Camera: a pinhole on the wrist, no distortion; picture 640 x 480 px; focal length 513.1 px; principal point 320.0 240.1 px. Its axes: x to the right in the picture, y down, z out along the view. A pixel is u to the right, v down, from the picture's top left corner.
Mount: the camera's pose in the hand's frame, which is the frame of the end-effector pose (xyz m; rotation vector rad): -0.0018 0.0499 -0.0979 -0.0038 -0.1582 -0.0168
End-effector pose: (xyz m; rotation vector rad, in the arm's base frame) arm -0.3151 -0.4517 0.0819 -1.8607 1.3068 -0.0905
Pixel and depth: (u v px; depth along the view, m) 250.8 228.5 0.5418
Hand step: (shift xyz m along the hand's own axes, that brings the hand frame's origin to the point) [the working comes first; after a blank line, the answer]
In the camera's frame: -0.0731 -0.0122 0.5418

-0.1595 0.0416 0.4256
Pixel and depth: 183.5 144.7 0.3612
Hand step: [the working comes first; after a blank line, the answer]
In the camera's frame: -0.0961 -0.0672 0.3612

-0.1547 -0.0138 0.2438
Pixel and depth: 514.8 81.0 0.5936
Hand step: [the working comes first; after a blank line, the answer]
In the camera's frame: 0.2254 -0.1841 0.5936

0.1241 -0.1348 0.5242
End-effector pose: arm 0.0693 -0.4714 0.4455 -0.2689 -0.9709 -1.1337
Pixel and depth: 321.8 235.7 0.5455
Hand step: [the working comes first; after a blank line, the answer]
In the camera's frame: 0.0019 -0.0047 0.5455

-0.0859 0.0480 0.4411
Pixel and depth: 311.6 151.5 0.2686
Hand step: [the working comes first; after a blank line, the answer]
In the camera's frame: -0.0044 -0.0464 0.2686

-0.0492 0.0050 0.1668
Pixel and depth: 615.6 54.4 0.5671
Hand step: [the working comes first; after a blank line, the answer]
In the camera's frame: 0.3267 -0.2052 0.5671

0.2280 -0.1578 0.5141
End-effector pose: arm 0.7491 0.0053 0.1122 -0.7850 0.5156 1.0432
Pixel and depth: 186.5 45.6 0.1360
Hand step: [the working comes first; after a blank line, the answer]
In the camera's frame: -0.0354 -0.0516 0.1360

-0.0590 -0.0004 0.0310
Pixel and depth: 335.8 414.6 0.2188
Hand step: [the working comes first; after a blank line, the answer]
In the camera's frame: 0.0067 0.0744 0.2188

-0.0283 0.1253 0.1190
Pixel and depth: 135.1 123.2 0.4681
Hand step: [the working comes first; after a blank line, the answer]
In the camera's frame: -0.1687 -0.1066 0.4681

-0.2439 -0.0516 0.3380
